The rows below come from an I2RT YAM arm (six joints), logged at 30 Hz.
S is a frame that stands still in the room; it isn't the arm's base.
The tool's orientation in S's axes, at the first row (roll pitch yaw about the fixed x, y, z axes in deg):
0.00 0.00 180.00
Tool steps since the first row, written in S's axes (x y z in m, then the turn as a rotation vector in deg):
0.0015 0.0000 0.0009 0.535 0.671 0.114
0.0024 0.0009 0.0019 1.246 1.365 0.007
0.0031 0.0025 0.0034 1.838 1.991 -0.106
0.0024 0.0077 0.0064 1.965 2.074 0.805
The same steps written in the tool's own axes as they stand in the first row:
-0.0015 0.0000 0.0009 -0.535 -0.671 0.114
-0.0024 -0.0009 0.0019 -1.246 -1.365 0.007
-0.0031 -0.0025 0.0034 -1.838 -1.991 -0.106
-0.0024 -0.0077 0.0064 -1.965 -2.074 0.805

